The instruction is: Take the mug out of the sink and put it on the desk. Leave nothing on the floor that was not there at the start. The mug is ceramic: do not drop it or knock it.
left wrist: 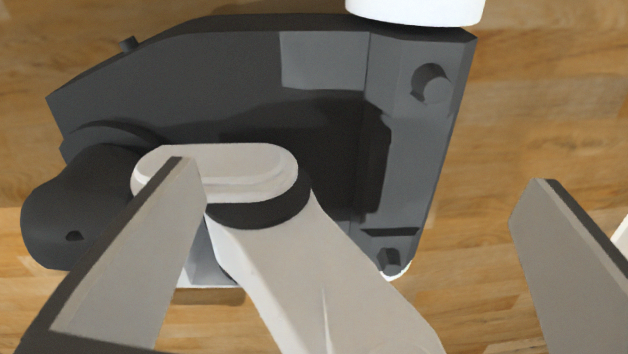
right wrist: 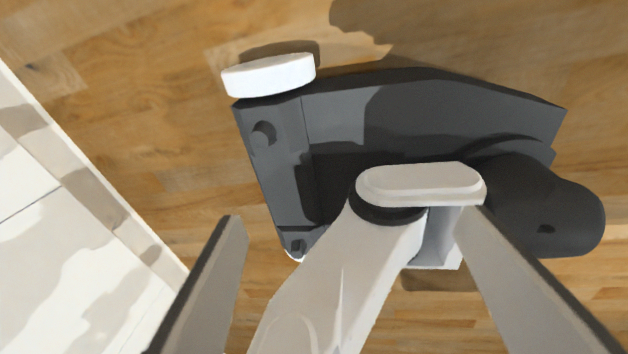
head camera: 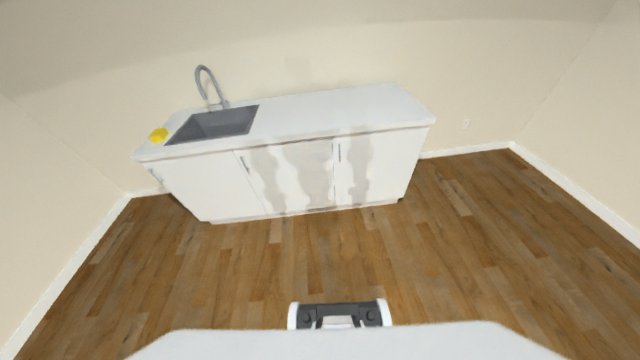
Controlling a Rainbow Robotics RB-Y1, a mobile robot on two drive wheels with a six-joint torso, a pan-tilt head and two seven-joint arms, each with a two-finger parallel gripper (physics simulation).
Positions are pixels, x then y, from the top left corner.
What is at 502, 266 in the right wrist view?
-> The right gripper.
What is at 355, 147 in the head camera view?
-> A sink counter.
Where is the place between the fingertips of the left gripper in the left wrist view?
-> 358, 190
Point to a sink counter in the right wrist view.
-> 87, 266
